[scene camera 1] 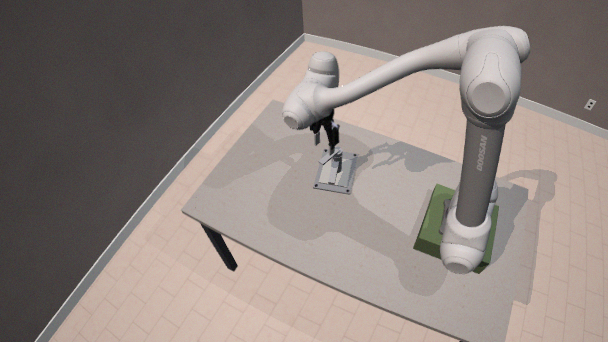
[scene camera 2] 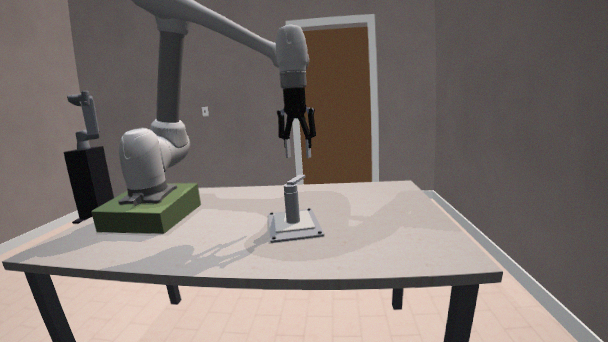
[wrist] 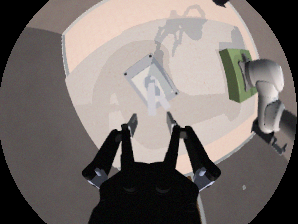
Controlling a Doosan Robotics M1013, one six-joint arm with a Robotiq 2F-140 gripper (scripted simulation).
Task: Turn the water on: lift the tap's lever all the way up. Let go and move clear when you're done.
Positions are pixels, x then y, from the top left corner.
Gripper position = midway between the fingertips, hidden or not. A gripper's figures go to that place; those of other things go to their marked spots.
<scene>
My gripper (scene camera 2: 298,157): 1.00 m from the lens. A tap (scene camera 2: 293,220): 0.97 m from the lens.
</scene>
